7 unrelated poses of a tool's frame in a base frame.
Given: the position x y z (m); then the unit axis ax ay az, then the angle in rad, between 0 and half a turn.
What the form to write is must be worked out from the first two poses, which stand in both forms.
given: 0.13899 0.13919 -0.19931 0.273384 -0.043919 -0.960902 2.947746
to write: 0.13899 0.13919 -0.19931 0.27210 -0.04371 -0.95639 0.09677
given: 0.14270 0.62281 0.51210 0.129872 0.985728 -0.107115 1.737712
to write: 0.14270 0.62281 0.51210 0.09917 0.75269 -0.08179 0.64570
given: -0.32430 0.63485 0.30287 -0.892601 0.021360 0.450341 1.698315
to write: -0.32430 0.63485 0.30287 -0.67010 0.01604 0.33808 0.66062
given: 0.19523 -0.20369 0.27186 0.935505 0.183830 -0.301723 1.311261
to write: 0.19523 -0.20369 0.27186 0.57034 0.11207 -0.18395 0.79266
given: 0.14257 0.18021 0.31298 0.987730 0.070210 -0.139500 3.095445
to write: 0.14257 0.18021 0.31298 0.98747 0.07019 -0.13946 0.02307
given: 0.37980 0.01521 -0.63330 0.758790 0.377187 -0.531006 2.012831
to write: 0.37980 0.01521 -0.63330 0.64112 0.31869 -0.44866 0.53489
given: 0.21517 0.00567 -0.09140 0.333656 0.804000 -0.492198 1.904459
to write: 0.21517 0.00567 -0.09140 0.27183 0.65503 -0.40100 0.57987
